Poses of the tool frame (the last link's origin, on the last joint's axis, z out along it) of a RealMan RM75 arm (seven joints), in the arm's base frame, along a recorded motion.
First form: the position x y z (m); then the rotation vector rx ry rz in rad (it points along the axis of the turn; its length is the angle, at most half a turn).
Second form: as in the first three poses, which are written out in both.
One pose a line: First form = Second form
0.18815 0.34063 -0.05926 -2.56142 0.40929 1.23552 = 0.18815 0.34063 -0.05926 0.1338 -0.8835 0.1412 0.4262
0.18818 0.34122 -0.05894 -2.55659 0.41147 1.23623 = 0.18818 0.34122 -0.05894 0.1357 -0.8827 0.1421 0.4268
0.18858 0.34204 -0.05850 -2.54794 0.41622 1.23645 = 0.18858 0.34204 -0.05850 0.1391 -0.8815 0.1440 0.4277
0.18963 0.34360 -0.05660 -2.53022 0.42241 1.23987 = 0.18963 0.34360 -0.05660 0.1457 -0.8786 0.1467 0.4305
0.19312 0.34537 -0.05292 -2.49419 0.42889 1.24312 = 0.19312 0.34537 -0.05292 0.1603 -0.8731 0.1501 0.4352
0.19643 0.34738 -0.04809 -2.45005 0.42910 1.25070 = 0.19643 0.34738 -0.04809 0.1778 -0.8660 0.1517 0.4421
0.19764 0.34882 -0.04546 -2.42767 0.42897 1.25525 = 0.19764 0.34882 -0.04546 0.1865 -0.8621 0.1523 0.4458
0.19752 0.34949 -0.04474 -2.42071 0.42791 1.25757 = 0.19752 0.34949 -0.04474 0.1890 -0.8609 0.1522 0.4472
